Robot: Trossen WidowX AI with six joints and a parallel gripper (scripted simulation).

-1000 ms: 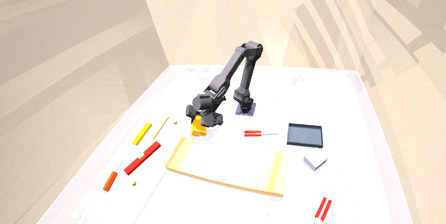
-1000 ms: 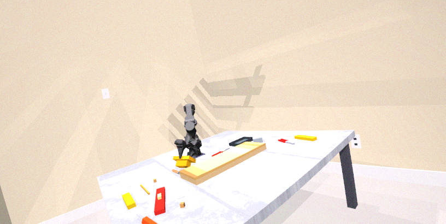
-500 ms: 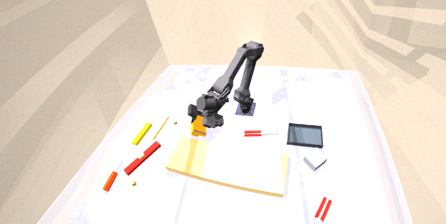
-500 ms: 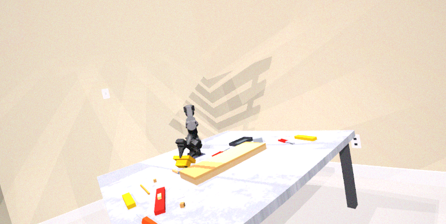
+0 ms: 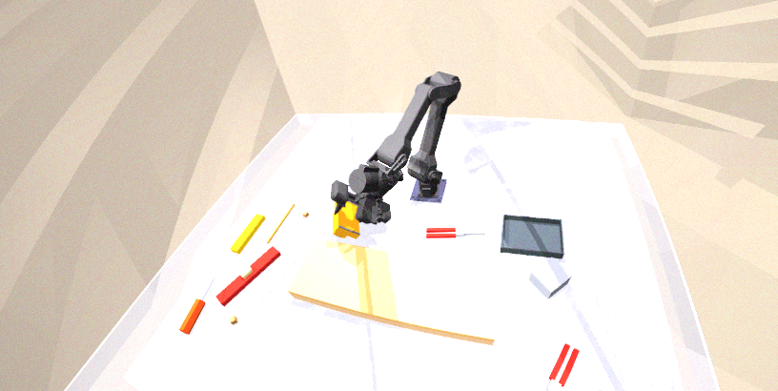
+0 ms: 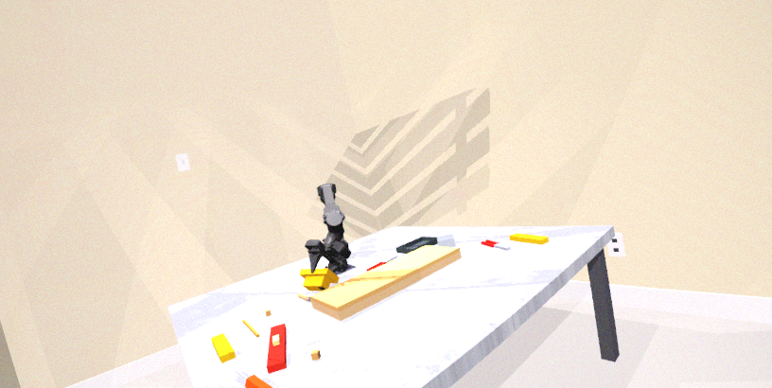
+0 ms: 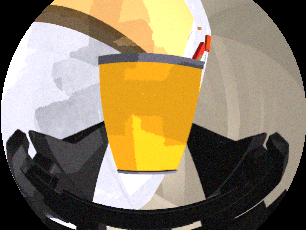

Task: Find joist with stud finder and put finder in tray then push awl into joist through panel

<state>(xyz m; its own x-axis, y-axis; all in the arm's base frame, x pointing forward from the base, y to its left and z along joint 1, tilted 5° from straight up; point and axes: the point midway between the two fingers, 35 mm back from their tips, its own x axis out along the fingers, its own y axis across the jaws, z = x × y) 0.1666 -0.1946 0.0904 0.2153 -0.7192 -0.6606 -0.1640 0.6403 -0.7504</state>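
My gripper tip is 40 mm short of the square light, 20 mm to the left of it and 30 mm above it. From my gripper tip the other things lie so: stud finder: 20 mm ahead, 10 mm to the right, 20 mm below; then thin orange stick: 10 mm behind, 260 mm to the right, 60 mm below; then awl: 10 mm behind, 50 mm to the right, 60 mm below.
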